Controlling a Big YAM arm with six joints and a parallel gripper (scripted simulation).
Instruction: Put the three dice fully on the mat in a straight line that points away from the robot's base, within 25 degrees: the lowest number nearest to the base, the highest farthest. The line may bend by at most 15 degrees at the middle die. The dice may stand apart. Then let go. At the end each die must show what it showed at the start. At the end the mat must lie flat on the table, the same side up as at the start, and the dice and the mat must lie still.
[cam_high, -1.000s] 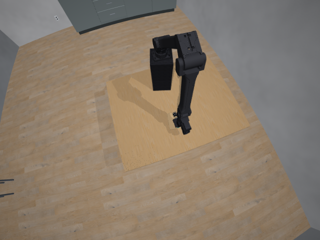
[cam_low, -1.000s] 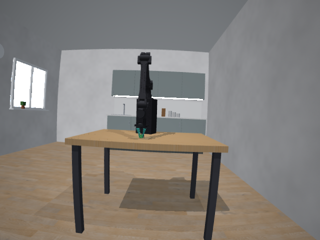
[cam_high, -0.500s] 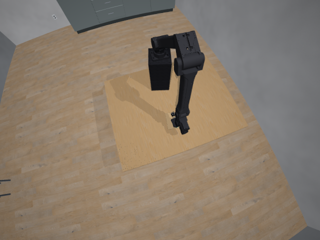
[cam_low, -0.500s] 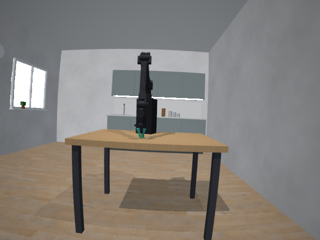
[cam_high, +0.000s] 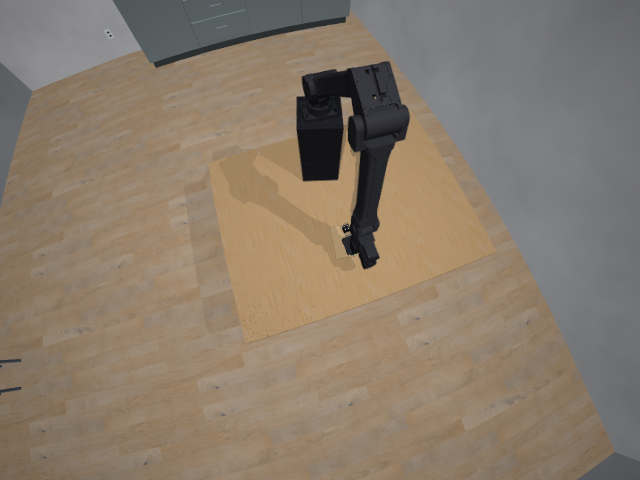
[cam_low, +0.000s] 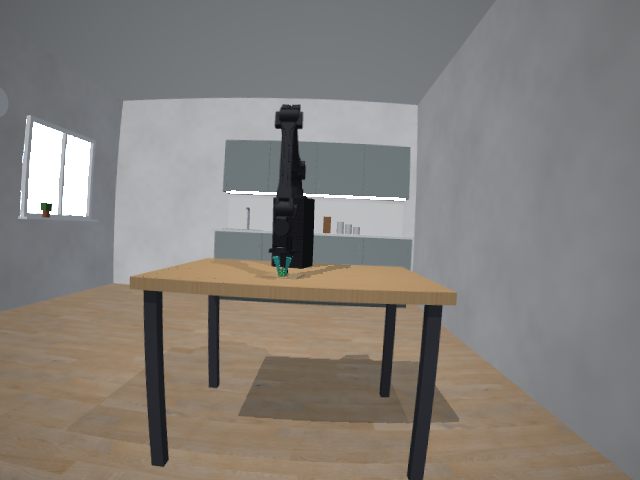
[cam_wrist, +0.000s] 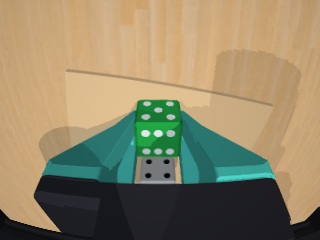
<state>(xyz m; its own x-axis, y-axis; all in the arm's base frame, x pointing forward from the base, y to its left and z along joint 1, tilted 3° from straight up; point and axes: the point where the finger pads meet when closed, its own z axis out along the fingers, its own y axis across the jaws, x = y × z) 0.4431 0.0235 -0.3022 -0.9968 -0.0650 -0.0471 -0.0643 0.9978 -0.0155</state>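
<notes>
Right now my hand is right at the green die. Also, from my hand: mat (50 mm behind, 10 mm below); then white die (50 mm behind); then black die (100 mm behind, 10 mm to the right).
</notes>
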